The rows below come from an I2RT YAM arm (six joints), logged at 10 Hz.
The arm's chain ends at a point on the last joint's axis. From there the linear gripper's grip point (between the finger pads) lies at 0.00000 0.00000 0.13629 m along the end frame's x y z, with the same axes.
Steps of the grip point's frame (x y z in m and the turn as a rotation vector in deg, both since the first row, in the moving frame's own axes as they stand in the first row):
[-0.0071, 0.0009, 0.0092, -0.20, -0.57, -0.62]
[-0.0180, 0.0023, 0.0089, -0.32, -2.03, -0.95]
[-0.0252, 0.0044, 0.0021, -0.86, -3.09, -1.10]
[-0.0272, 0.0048, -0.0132, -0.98, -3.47, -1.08]
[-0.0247, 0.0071, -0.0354, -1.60, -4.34, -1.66]
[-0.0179, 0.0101, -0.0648, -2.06, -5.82, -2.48]
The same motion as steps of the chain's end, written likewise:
[-0.0057, 0.0004, 0.0092, -0.20, -0.57, -0.62]
[-0.0132, 0.0015, 0.0090, -0.32, -2.03, -0.95]
[-0.0179, 0.0023, 0.0023, -0.86, -3.09, -1.10]
[-0.0190, 0.0024, -0.0129, -0.98, -3.47, -1.08]
[-0.0144, 0.0031, -0.0350, -1.60, -4.34, -1.66]
[-0.0042, 0.0049, -0.0640, -2.06, -5.82, -2.48]

